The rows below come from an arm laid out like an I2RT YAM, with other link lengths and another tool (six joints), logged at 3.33 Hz.
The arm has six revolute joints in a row. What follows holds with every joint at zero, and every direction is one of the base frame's. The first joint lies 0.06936 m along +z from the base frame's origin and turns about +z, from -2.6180 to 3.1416 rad. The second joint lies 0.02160 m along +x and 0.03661 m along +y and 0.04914 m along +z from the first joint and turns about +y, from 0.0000 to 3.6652 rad. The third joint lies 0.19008 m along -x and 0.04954 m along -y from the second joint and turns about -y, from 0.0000 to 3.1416 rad. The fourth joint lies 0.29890 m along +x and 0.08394 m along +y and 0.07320 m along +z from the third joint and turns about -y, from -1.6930 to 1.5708 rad. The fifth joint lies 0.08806 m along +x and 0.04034 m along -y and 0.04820 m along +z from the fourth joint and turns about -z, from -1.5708 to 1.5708 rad. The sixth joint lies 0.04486 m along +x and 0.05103 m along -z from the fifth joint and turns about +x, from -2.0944 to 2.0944 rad. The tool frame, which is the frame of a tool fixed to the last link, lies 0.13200 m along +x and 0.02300 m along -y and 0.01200 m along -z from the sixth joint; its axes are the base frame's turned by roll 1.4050, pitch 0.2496 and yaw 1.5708 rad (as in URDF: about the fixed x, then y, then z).
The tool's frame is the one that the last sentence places.
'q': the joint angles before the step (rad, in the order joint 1, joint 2, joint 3, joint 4, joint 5, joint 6). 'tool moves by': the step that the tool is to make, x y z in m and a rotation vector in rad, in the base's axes. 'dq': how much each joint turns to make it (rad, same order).
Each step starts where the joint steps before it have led.
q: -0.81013, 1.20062, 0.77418, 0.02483, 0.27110, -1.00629
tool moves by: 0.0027, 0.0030, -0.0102, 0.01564, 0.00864, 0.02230
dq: 0.00086, 0.00569, -0.01516, 0.00473, -0.02147, -0.00454
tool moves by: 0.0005, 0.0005, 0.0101, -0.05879, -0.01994, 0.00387
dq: 0.00423, -0.02466, -0.03747, 0.07537, 0.01022, -0.02499
